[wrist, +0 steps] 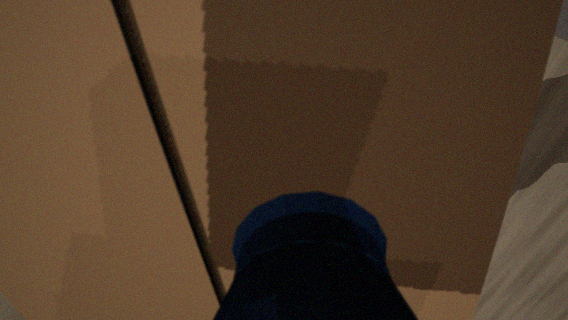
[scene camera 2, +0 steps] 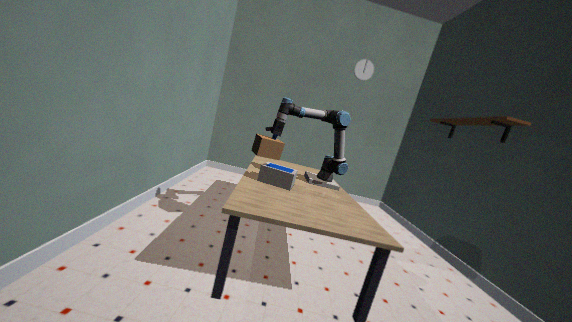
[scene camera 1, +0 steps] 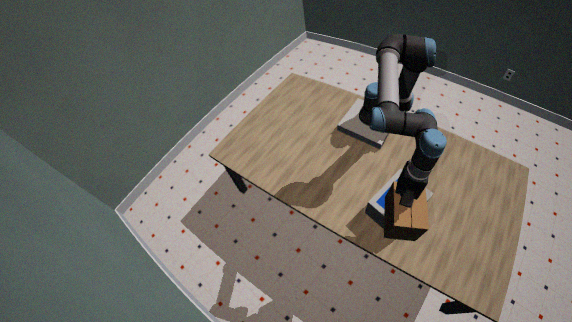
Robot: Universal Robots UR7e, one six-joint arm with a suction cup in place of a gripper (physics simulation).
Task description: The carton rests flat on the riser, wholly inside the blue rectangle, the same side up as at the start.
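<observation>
I'm holding a brown carton with my suction cup, and the carton touches nothing else. There's a grey riser as well, sitting on the table.
</observation>
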